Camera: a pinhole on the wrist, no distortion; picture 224 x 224 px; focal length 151.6 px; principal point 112.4 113.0 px. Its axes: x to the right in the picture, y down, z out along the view. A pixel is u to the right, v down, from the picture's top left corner.
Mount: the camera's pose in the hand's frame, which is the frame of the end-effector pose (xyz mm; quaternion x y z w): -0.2 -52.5 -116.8 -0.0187 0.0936 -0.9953 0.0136
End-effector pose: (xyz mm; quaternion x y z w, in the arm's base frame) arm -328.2 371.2 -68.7 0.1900 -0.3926 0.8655 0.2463
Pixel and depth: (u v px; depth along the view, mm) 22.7 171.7 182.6
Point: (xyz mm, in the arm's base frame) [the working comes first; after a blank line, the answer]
In the camera's frame: -108.0 70.7 182.6

-328.3 455.4 109.8
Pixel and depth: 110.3 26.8 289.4
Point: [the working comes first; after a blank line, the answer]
In the camera's frame: -4.0 -164.6 289.4

-342.5 189.7 27.4
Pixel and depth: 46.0 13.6 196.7
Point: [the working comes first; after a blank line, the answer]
In the camera's frame: -86.2 -129.0 196.7

-411.3 298.0 15.4
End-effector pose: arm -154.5 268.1 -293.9 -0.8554 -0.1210 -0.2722 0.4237
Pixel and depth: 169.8 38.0 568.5
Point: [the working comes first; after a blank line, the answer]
In the camera's frame: 215.3 -281.2 568.5

-87.5 601.1 -727.6
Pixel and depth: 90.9 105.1 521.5
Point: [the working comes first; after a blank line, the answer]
In the camera's frame: -74.0 -27.2 521.5

14.3 654.1 -357.2
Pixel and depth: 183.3 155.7 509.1
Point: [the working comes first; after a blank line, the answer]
In the camera's frame: 238.1 143.4 509.1

-327.7 742.0 -400.8
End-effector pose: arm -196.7 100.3 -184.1 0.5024 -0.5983 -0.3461 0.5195
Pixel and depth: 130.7 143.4 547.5
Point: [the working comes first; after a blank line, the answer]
In the camera's frame: 66.1 109.8 547.5

-524.9 29.6 -531.6
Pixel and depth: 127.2 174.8 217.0
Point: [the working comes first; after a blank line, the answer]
In the camera's frame: 21.2 88.5 217.0

-231.6 55.7 -373.6
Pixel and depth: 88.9 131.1 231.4
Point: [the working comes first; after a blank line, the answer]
In the camera's frame: -35.9 27.6 231.4

-266.1 14.3 -308.4
